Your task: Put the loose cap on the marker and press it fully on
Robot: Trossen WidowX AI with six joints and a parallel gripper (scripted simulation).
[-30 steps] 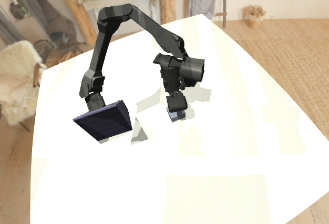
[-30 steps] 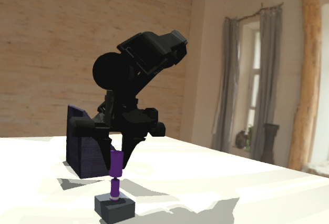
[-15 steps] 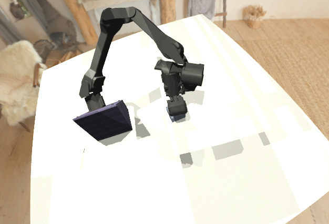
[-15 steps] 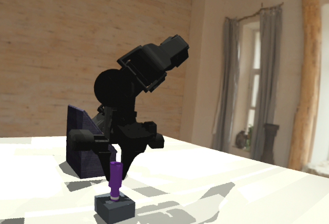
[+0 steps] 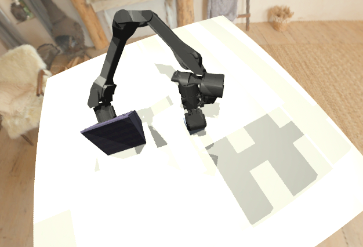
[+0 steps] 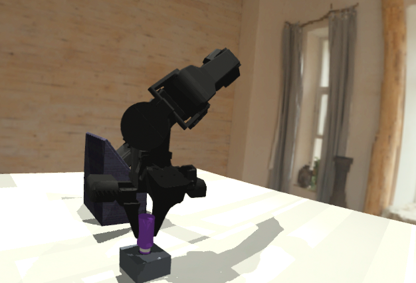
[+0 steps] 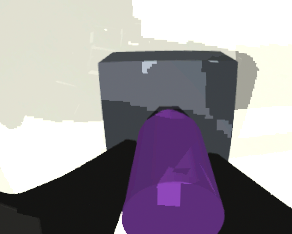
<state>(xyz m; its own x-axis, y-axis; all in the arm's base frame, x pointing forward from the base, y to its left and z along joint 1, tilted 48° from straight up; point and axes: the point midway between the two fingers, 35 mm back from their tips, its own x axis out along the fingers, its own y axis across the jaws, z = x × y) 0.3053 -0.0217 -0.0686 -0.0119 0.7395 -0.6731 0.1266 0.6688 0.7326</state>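
The purple cap lies 1 cm above my gripper tip. The rest, counted from my gripper tip: dark grey holder block: 5 cm below.
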